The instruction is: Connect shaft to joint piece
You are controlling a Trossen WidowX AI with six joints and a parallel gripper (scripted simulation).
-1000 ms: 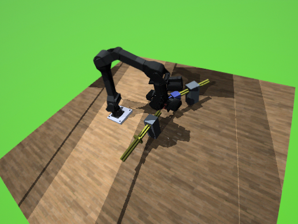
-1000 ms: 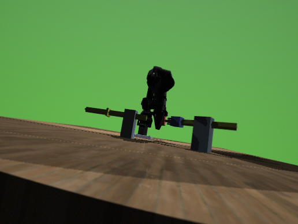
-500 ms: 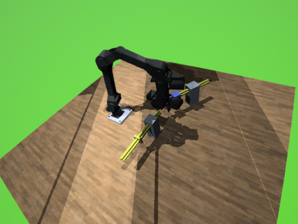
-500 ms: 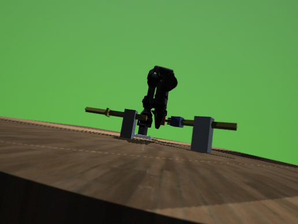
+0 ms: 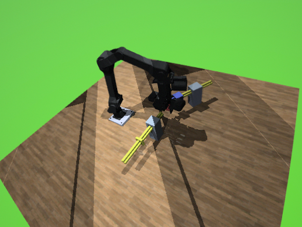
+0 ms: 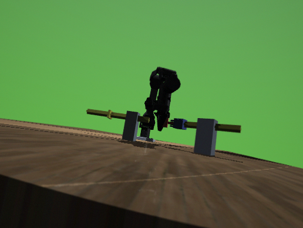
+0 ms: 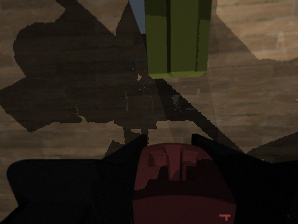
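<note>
Right now my gripper tip is 40 mm below the red joint piece and 20 mm to the right of it.
</note>
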